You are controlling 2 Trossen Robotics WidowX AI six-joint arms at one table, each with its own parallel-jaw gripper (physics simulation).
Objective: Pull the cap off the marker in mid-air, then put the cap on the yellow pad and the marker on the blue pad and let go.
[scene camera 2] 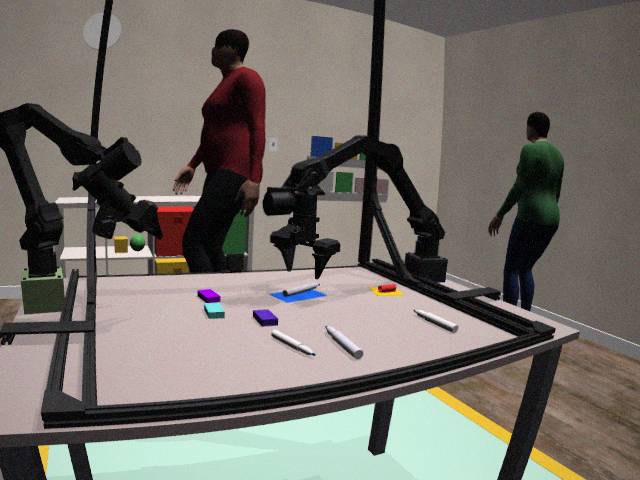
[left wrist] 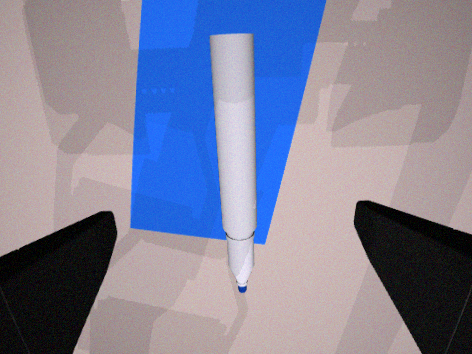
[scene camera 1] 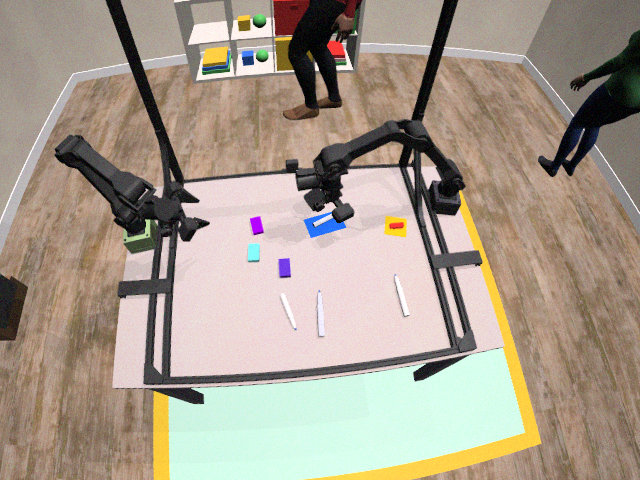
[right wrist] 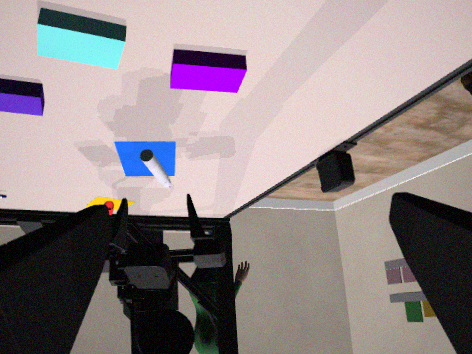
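Pixels of known places: left gripper, fingertip midpoint: (scene camera 2: 303,275) (left wrist: 236,218) (scene camera 1: 330,211) (right wrist: 156,196); right gripper, fingertip midpoint: (scene camera 2: 151,233) (scene camera 1: 204,212) (right wrist: 251,213); left arm's base, origin of the base link: (scene camera 2: 426,256) (scene camera 1: 447,191); right arm's base, origin of the base link: (scene camera 2: 41,273) (scene camera 1: 136,227).
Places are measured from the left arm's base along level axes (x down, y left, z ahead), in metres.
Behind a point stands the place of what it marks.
The uncapped white marker (scene camera 1: 323,221) @[x 0.057, y 0.133, z 0.436 m] (scene camera 2: 301,289) @[x 0.059, y 0.124, z 0.421 m] (left wrist: 235,140) @[x 0.054, y 0.123, z 0.434 m] (right wrist: 157,170) @[x 0.055, y 0.121, z 0.440 m] lies on the blue pad (scene camera 1: 323,231) @[x 0.071, y 0.164, z 0.433 m] (scene camera 2: 305,297) @[x 0.071, y 0.155, z 0.418 m] (left wrist: 165,175) @[x 0.071, y 0.139, z 0.395 m] (right wrist: 132,166) @[x 0.071, y 0.145, z 0.401 m], its blue tip past the pad's edge. The red cap (scene camera 1: 396,225) @[x 0.054, y 0.128, z 0.186 m] (scene camera 2: 386,287) @[x 0.057, y 0.130, z 0.190 m] (right wrist: 109,206) @[x 0.069, y 0.119, z 0.174 m] lies on its side on the yellow pad (scene camera 1: 395,233) @[x 0.071, y 0.149, z 0.187 m] (scene camera 2: 390,293) @[x 0.071, y 0.140, z 0.181 m] (right wrist: 99,201) @[x 0.071, y 0.144, z 0.196 m]. My left gripper (scene camera 1: 329,206) @[x 0.025, y 0.113, z 0.416 m] (scene camera 2: 303,273) @[x 0.025, y 0.113, z 0.416 m] (left wrist: 236,218) @[x 0.025, y 0.113, z 0.416 m] (right wrist: 156,196) @[x 0.025, y 0.113, z 0.416 m] is open and empty, pointing down above the marker. My right gripper (scene camera 1: 203,211) @[x -0.095, y 0.231, z 0.793 m] (scene camera 2: 130,236) (right wrist: 251,213) @[x -0.095, y 0.231, z 0.793 m] is open and empty, raised at the picture's left in both scene views.
A magenta block (scene camera 1: 256,225) @[x 0.057, y 0.168, z 0.658 m] (scene camera 2: 208,295) @[x 0.057, y 0.183, z 0.660 m] (right wrist: 207,77) @[x 0.057, y 0.166, z 0.661 m], a cyan block (scene camera 1: 253,252) @[x 0.057, y 0.271, z 0.652 m] (scene camera 2: 214,310) @[x 0.057, y 0.289, z 0.653 m] (right wrist: 80,46) @[x 0.057, y 0.268, z 0.654 m] and a purple block (scene camera 1: 284,268) @[x 0.057, y 0.319, z 0.546 m] (scene camera 2: 265,317) @[x 0.057, y 0.332, z 0.549 m] lie left of the pads. Three other white markers (scene camera 1: 288,311) @[x 0.057, y 0.459, z 0.519 m] (scene camera 1: 321,313) @[x 0.053, y 0.458, z 0.422 m] (scene camera 1: 401,295) @[x 0.054, y 0.384, z 0.180 m] lie nearer the front. A black frame (scene camera 1: 310,372) @[x 0.058, y 0.636, z 0.441 m] surrounds the work area.
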